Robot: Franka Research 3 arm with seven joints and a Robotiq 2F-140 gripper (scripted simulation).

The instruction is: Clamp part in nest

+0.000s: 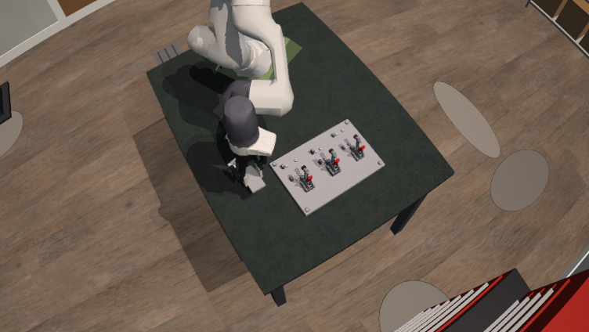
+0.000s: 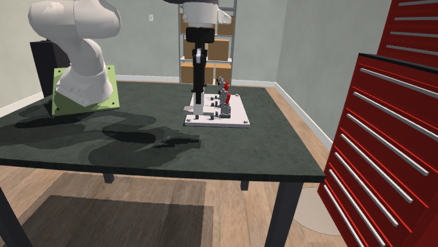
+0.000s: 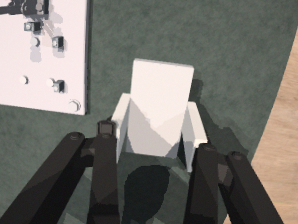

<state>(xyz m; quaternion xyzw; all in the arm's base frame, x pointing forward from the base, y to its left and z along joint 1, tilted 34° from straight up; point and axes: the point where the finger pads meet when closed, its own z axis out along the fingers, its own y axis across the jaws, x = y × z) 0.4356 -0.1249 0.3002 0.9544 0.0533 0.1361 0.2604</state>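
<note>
The clamp lies 380 mm to the left of my hand, 70 mm below it and 70 mm ahead of it. Round my hand: light grey fixture plate 270 mm to the left, 120 mm below, 50 mm ahead; part 30 mm below.
</note>
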